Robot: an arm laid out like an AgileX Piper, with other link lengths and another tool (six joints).
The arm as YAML. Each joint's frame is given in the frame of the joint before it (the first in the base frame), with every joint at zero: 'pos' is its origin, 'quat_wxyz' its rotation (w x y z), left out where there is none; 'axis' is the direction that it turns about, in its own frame. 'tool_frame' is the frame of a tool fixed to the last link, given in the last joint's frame.
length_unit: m
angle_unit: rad
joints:
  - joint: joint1
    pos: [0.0, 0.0, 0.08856]
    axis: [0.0, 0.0, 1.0]
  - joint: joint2
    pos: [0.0, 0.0, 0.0]
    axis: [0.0, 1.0, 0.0]
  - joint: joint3
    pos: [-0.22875, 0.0, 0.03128]
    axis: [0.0, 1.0, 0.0]
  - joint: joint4
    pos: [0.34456, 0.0, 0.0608]
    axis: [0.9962, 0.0, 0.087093]
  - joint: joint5
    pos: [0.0, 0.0, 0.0]
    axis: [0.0, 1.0, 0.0]
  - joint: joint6
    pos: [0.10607, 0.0, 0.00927]
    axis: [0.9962, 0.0, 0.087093]
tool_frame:
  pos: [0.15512, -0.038, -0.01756]
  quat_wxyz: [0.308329, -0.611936, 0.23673, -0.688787]
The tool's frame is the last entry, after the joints.
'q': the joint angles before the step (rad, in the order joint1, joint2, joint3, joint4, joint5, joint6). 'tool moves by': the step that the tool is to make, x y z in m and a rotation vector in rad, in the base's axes. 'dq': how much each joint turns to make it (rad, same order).
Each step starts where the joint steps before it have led.
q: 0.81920 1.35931 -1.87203 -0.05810 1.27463 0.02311
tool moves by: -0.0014 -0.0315 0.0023 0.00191 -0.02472 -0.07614
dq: -0.01591 -0.09635 0.09366 -0.06072 -0.01210 0.04347
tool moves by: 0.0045 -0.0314 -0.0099 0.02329 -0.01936 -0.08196
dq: -0.05016 -0.11513 0.14860 -0.02787 -0.05932 0.03850
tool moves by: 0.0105 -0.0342 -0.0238 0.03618 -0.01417 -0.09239
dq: -0.09121 -0.12614 0.19287 0.00414 -0.09845 0.02712
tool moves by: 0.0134 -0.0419 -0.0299 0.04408 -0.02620 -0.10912
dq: -0.12832 -0.13414 0.21209 0.02284 -0.12430 0.01026
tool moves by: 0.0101 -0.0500 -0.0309 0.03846 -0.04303 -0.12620
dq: -0.14629 -0.13985 0.21279 0.02079 -0.12916 0.00168
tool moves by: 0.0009 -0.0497 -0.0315 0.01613 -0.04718 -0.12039
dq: -0.13499 -0.14381 0.20380 0.00822 -0.11062 -0.00450
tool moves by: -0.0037 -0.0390 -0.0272 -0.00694 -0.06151 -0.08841
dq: -0.10445 -0.14325 0.18981 -0.00095 -0.10688 -0.01701
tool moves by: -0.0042 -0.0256 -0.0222 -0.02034 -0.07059 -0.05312
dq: -0.07033 -0.13953 0.17384 -0.00304 -0.10387 -0.02454
